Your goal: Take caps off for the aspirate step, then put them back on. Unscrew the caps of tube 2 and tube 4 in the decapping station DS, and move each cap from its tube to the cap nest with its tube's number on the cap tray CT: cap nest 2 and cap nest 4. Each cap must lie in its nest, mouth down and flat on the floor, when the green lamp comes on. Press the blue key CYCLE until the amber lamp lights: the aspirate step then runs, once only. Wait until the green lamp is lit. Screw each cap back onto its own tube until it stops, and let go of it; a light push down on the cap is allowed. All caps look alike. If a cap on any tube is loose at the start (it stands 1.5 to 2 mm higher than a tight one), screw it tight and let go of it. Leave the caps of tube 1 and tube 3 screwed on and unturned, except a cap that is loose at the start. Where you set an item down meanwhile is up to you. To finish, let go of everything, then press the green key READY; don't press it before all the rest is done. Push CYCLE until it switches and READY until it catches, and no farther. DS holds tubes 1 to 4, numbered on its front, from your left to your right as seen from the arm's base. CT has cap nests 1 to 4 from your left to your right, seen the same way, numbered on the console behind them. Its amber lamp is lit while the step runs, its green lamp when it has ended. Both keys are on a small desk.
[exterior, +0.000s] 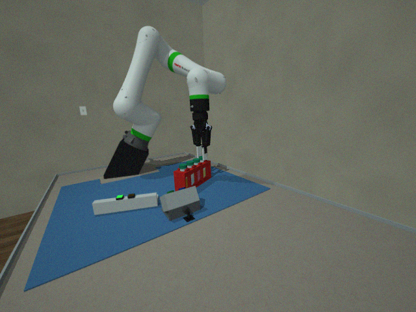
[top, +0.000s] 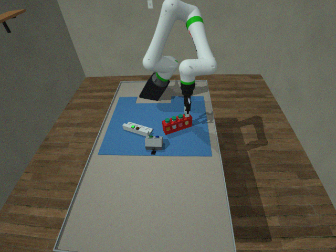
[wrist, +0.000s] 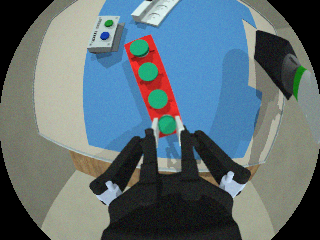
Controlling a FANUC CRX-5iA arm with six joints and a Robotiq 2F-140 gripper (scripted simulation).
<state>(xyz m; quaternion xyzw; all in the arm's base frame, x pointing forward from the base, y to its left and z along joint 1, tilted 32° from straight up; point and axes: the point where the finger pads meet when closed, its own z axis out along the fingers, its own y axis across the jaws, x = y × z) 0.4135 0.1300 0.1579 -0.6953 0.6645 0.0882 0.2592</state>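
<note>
Right now the green key is 270 mm to the right of my hand, 150 mm ahead of it and 70 mm below it. Round my hand: grey key desk (250 mm to the right, 170 mm ahead, 90 mm below); blue key (230 mm to the right, 160 mm ahead, 70 mm below).
</note>
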